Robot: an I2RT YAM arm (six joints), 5 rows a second.
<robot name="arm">
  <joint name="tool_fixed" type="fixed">
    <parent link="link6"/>
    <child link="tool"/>
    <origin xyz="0 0 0" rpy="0 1.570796 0"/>
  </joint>
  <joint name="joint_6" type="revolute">
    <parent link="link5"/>
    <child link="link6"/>
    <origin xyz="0.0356 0 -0.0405" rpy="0 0 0"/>
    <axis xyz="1 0 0"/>
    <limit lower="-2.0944" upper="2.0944"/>
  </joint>
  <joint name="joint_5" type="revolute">
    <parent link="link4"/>
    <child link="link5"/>
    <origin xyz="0.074 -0.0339 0.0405" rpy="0 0 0"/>
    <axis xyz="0 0 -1"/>
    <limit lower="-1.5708" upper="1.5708"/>
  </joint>
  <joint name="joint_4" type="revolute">
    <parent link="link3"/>
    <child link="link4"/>
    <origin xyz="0.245 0.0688 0.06" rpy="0 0 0"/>
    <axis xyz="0 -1 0"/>
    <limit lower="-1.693" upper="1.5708"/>
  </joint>
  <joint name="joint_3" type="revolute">
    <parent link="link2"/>
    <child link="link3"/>
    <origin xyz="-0.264 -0.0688 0" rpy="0 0 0"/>
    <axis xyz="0 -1 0"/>
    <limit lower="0" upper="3.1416"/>
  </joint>
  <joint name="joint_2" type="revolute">
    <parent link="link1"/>
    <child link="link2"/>
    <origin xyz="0.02 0.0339 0.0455" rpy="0 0 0"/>
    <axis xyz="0 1 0"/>
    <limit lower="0" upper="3.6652"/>
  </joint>
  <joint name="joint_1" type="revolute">
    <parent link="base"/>
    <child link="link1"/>
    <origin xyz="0 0 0.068" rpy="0 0 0"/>
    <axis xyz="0 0 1"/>
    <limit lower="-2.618" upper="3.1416"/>
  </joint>
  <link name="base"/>
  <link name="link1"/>
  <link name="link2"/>
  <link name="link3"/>
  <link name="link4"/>
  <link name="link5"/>
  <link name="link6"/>
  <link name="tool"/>
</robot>
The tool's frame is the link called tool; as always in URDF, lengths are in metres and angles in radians.
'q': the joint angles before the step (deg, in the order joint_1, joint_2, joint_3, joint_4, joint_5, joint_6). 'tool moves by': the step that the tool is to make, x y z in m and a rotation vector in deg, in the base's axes. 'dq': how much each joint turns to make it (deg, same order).
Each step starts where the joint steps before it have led.
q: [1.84, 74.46, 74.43, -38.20, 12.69, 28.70]
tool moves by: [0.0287, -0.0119, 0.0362, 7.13, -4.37, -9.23]
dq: [-2.23, 7.62, 13.73, -3.99, 1.31, 10.14]
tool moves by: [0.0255, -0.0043, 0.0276, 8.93, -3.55, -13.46]
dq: [-0.16, 8.41, 14.87, -7.52, 5.36, 15.79]
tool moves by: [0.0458, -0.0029, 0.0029, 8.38, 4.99, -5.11]
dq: [-0.55, 15.36, 21.83, -14.66, -2.06, 9.74]
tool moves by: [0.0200, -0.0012, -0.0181, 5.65, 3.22, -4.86]
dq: [-0.21, 6.06, 5.52, -4.98, -1.05, 7.51]
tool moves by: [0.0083, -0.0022, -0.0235, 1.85, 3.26, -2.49]
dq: [-0.29, 1.16, -3.24, 0.27, -0.08, 2.94]
